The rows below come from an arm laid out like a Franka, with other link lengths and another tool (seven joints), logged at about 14 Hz.
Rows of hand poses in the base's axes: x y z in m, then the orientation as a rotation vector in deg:
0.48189 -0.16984 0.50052 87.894 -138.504 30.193
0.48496 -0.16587 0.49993 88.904 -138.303 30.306
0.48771 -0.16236 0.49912 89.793 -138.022 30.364
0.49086 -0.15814 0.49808 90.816 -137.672 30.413
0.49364 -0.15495 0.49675 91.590 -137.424 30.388
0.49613 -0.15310 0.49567 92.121 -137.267 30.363
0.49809 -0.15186 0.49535 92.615 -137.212 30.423
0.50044 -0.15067 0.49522 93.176 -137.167 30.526
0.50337 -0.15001 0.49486 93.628 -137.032 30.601
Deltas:
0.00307 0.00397 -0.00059 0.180 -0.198 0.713
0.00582 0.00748 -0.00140 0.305 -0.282 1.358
0.00897 0.01170 -0.00244 0.447 -0.356 2.103
0.01175 0.01489 -0.00377 0.595 -0.397 2.656
0.01424 0.01674 -0.00485 0.708 -0.432 3.031
0.01620 0.01798 -0.00517 0.821 -0.571 3.368
0.01855 0.01917 -0.00530 0.944 -0.760 3.749
0.02148 0.01983 -0.00566 0.995 -0.840 4.078

